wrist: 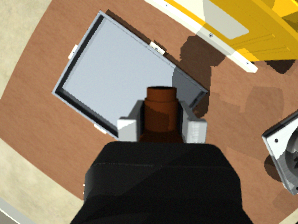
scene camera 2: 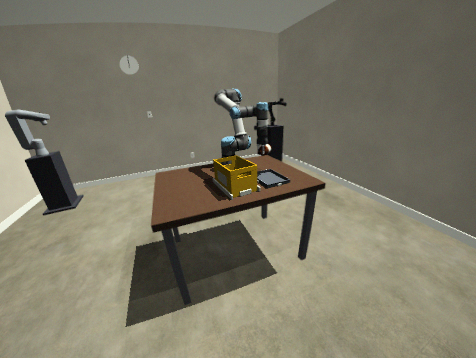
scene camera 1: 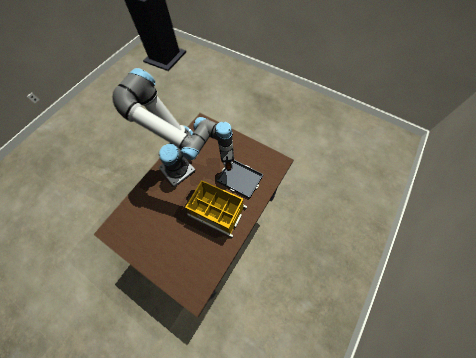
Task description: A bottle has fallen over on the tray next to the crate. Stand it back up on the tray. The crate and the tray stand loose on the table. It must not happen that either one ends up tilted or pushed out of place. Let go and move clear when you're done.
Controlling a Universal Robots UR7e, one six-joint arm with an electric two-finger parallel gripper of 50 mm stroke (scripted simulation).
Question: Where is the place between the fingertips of my gripper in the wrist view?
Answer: At 160, 111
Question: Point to a tray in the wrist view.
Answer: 110, 70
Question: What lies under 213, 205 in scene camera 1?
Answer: A yellow crate.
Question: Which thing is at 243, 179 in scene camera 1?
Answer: A tray.
